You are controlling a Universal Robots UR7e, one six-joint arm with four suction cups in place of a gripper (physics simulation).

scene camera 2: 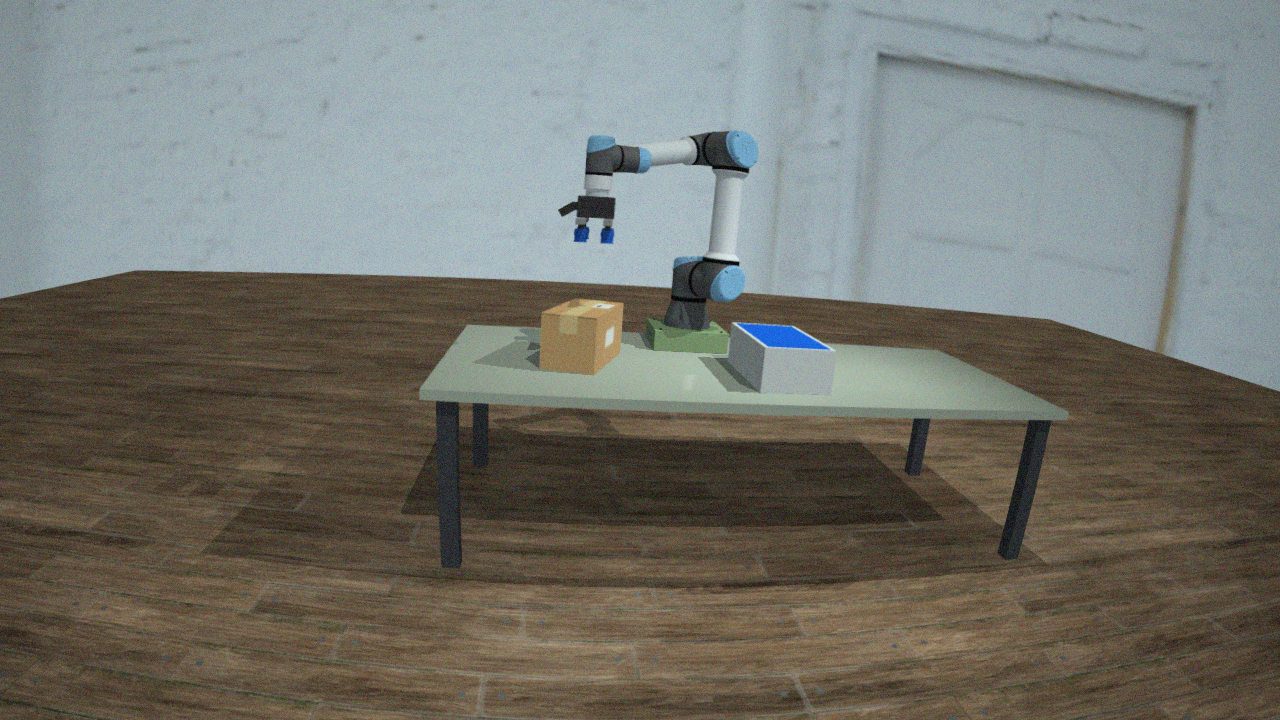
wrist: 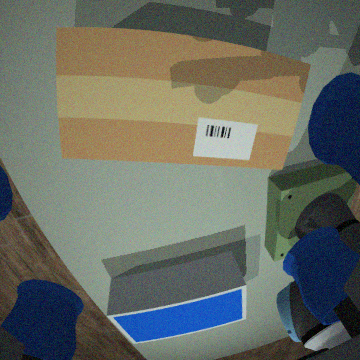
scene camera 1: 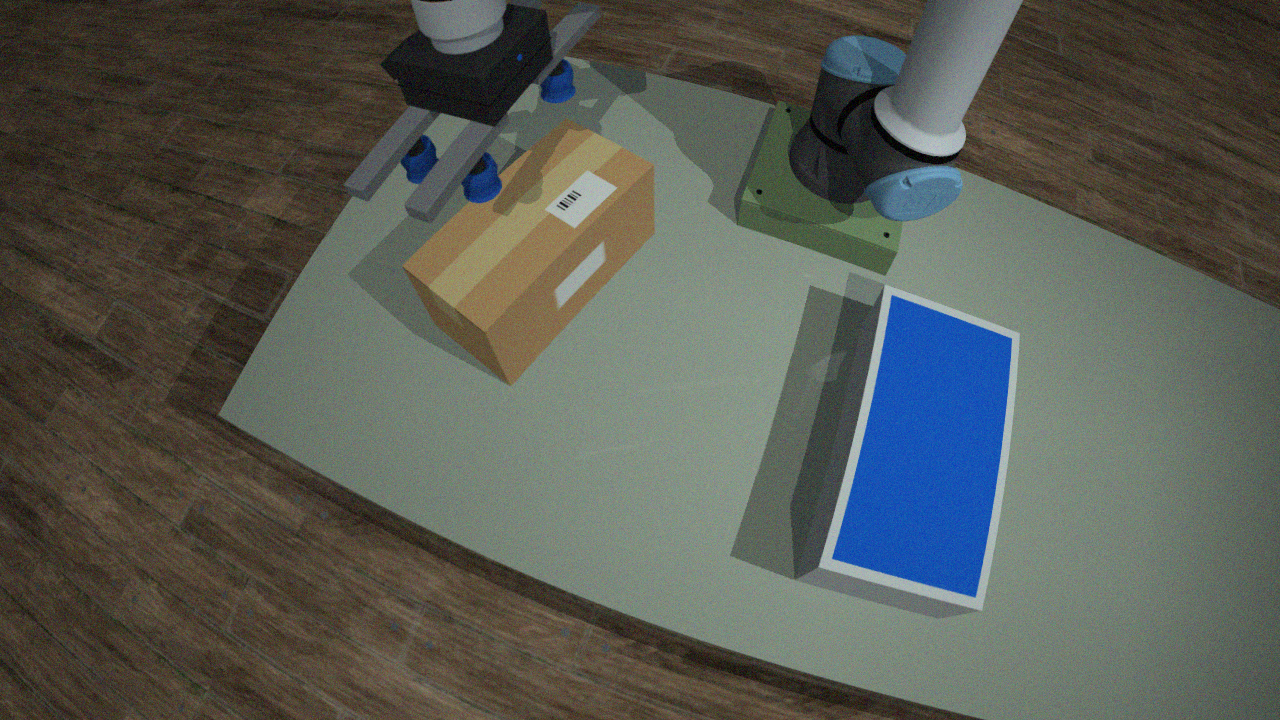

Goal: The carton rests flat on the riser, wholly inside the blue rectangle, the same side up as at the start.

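Where they show: hand, its tool point: (scene camera 2: 594, 240) (wrist: 172, 233); arm's base, origin of its link: (scene camera 2: 686, 325) (wrist: 319, 217) (scene camera 1: 837, 165).
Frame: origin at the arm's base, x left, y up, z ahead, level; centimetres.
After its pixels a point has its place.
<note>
The brown carton (scene camera 1: 528, 241) @[z 28.7, x -38.1, y 8.9 cm] (scene camera 2: 581, 338) @[z 39.5, x -43.1, y 3.1 cm] (wrist: 130, 137) @[z 32.1, x -38.3, y 8.9 cm] stands on the table, left of the arm's base, with its taped top and white barcode label facing up. The riser (scene camera 1: 810, 501) @[z 50.0, x 1.4, y -5.8 cm] (scene camera 2: 796, 371) @[z 61.2, x 9.1, y -0.3 cm] (wrist: 175, 285) @[z 41.1, x 2.8, y 0.5 cm] is a grey-white block on the same table, and the blue rectangle (scene camera 1: 930, 447) @[z 44.7, x 11.8, y 5.6 cm] (scene camera 2: 780, 336) @[z 44.6, x 11.9, y 5.6 cm] (wrist: 185, 316) @[z 42.1, x 10.9, y 5.6 cm] covers most of its top. My gripper (scene camera 1: 487, 125) @[z 28.6, x -39.0, y 28.1 cm] (scene camera 2: 594, 236) @[z 28.6, x -39.0, y 28.1 cm] has four blue suction cups pointing down. It hangs above the carton, with a wide gap in scene camera 2. The suction is off and the cups touch nothing. The wrist view shows the cups around its edges.
The arm's base stands on a green block (scene camera 1: 814, 228) @[z 12.2, x -3.0, y -1.3 cm] (scene camera 2: 687, 338) @[z 11.9, x -3.7, y -2.0 cm] (wrist: 280, 215) @[z 11.1, x -7.0, y 0.0 cm] at the back of the table (scene camera 1: 626, 537) @[z 57.7, x -20.9, y -6.4 cm] (scene camera 2: 626, 394) @[z 59.8, x -35.6, y -6.4 cm], between carton and riser. The arm's upright link (scene camera 1: 957, 71) @[z 16.7, x 5.4, y 34.7 cm] (scene camera 2: 725, 214) @[z 16.2, x 3.9, y 37.8 cm] rises from it. The riser sits to the right of the carton.
</note>
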